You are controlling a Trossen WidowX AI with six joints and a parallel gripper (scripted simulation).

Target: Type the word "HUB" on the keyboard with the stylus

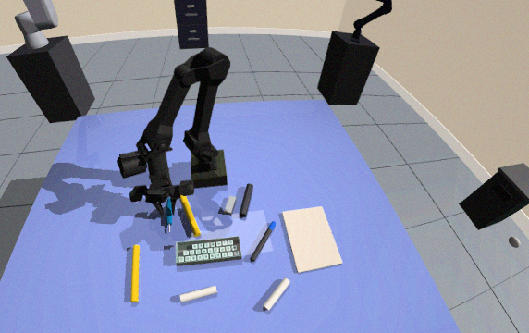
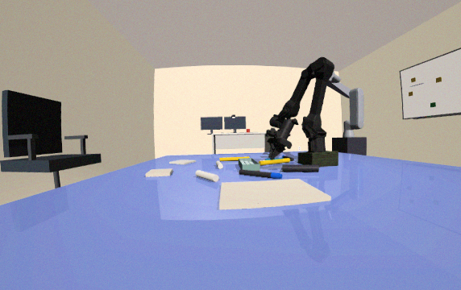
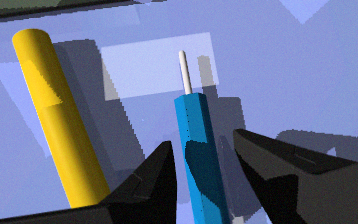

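Right now the stylus is 1 cm ahead of my gripper tip and 1 cm below it. Round my gripper tip: H key (11 cm ahead, 15 cm to the left); U key (13 cm ahead, 18 cm to the left); yellow cylinder (7 cm to the left, 1 cm below).
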